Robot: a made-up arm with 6 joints.
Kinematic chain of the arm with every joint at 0, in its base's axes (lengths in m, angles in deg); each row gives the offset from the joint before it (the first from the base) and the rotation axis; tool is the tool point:
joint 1: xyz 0 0 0.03 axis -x
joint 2: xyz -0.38 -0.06 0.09 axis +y
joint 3: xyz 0.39 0 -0.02 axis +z
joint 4: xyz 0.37 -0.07 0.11 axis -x
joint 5: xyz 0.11 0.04 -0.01 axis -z
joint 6: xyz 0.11 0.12 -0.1 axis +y
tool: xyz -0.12 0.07 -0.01
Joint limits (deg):
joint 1: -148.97..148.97
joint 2: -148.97..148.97
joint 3: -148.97..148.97
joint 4: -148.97..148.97
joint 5: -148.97..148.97
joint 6: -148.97..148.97
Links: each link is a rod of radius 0.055 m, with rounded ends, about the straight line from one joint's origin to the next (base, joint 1, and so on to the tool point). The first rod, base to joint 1, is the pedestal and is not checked.
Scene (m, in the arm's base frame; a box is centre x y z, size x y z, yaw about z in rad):
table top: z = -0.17
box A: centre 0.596 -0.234 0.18 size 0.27 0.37 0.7 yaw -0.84
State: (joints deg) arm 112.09 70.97 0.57 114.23 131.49 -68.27
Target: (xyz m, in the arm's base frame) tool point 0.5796 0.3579 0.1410
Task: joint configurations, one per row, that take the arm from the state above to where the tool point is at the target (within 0.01 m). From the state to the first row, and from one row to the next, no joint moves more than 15 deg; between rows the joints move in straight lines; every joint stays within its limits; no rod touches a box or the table.
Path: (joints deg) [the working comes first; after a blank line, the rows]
Joints at the target: 129.71 13.88 -6.86 119.28 138.41 -74.38
Straight joint move there: touches box A.

1: 118.24 67.36 -13.05 120.02 134.40 -69.11
2: 124.38 63.75 -26.67 125.81 137.32 -69.96
3: 130.53 60.14 -40.29 131.60 140.23 -70.80
4: 136.68 56.53 -53.91 137.39 143.14 -71.64
5: 142.82 52.92 -67.53 143.18 146.06 -72.49
6: 148.97 49.31 -81.14 148.97 148.97 -73.33
7: 145.12 42.22 -66.29 143.03 146.86 -73.54
8: 141.27 35.14 -51.43 137.09 144.75 -73.75
9: 137.41 28.05 -36.57 131.16 142.63 -73.96
10: 133.56 20.96 -21.72 125.22 140.52 -74.17
11: 129.71 13.88 -6.86 119.28 138.41 -74.38

